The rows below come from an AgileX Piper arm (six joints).
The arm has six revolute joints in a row. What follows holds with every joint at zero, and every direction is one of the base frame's. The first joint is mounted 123.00 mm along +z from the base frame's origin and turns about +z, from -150.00 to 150.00 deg. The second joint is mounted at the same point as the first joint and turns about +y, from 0.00 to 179.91 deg. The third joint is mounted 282.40 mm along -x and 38.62 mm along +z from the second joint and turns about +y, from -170.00 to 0.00 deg. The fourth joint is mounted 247.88 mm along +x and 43.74 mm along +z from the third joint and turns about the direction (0.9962, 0, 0.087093), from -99.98 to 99.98 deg. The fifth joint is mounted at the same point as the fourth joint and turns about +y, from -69.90 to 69.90 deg. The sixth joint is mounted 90.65 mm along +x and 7.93 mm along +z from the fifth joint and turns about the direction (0.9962, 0, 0.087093), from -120.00 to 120.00 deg. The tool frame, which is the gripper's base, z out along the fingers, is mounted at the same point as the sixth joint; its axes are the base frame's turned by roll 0.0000, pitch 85.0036 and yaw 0.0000 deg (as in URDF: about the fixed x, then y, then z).
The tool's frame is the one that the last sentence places.
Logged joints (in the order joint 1, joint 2, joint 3, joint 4, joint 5, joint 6), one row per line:
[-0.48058, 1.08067, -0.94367, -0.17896, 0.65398, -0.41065]
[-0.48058, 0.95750, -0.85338, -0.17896, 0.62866, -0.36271]
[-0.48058, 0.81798, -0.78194, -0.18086, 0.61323, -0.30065]
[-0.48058, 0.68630, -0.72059, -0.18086, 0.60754, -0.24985]
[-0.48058, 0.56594, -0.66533, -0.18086, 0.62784, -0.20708]
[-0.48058, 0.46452, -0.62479, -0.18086, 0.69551, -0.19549]
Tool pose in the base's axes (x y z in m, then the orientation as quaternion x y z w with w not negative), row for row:
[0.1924, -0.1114, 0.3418, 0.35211, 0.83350, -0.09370, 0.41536]
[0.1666, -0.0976, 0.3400, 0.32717, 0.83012, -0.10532, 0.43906]
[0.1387, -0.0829, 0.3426, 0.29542, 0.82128, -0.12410, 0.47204]
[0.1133, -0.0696, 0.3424, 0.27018, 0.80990, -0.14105, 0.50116]
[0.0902, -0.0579, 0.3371, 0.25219, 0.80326, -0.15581, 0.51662]
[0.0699, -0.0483, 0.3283, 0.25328, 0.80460, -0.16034, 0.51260]
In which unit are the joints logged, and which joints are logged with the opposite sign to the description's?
The joints are logged in radians. Opposite sign: joint 6.
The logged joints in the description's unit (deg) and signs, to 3 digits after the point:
[-27.535, 61.918, -54.068, -10.254, 37.470, 23.529]
[-27.535, 54.861, -48.895, -10.254, 36.020, 20.782]
[-27.535, 46.867, -44.802, -10.363, 35.135, 17.226]
[-27.535, 39.322, -41.287, -10.363, 34.809, 14.315]
[-27.535, 32.426, -38.121, -10.363, 35.973, 11.865]
[-27.535, 26.615, -35.798, -10.363, 39.850, 11.201]

